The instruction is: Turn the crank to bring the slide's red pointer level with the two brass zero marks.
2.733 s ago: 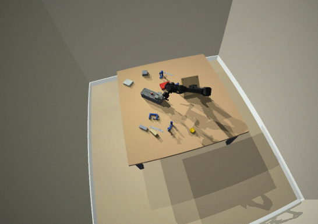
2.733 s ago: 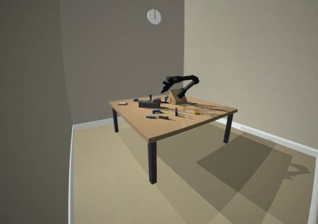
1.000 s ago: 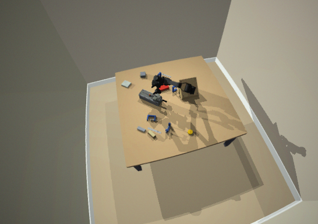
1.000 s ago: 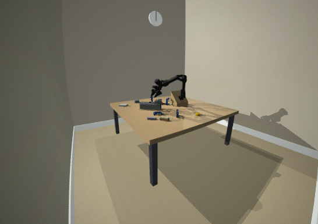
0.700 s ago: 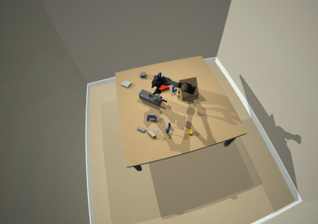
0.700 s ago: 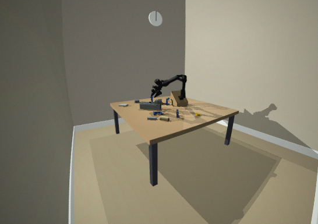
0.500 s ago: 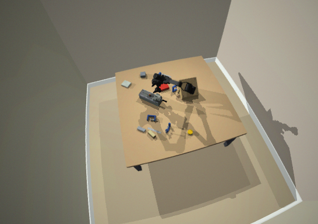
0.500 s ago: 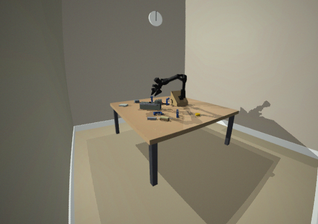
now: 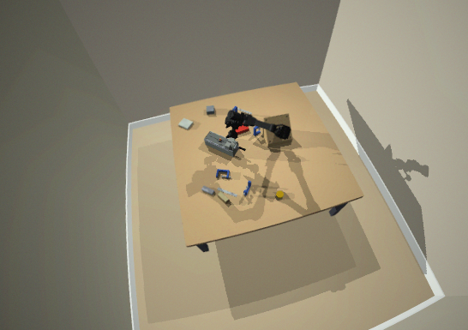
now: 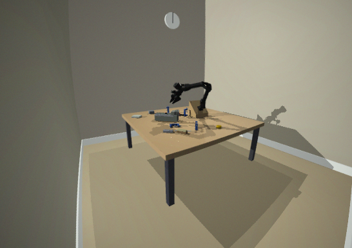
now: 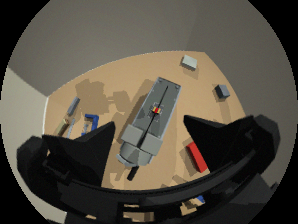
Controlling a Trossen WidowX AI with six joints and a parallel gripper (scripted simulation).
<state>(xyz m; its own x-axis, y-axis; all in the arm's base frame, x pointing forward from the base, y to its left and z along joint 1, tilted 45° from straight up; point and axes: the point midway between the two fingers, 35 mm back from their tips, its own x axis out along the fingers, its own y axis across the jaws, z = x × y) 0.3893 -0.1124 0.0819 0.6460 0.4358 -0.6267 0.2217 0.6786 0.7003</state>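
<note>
My gripper tip is 100 mm past the dark crank handle, 80 mm to the right of it and 130 mm above it. From my gripper tip the other things lie so: red pointer: 50 mm ahead, 40 mm to the right, 120 mm below; tan block: 130 mm ahead, 400 mm to the left, 180 mm below; pale tile: 300 mm ahead, 360 mm to the right, 190 mm below.
</note>
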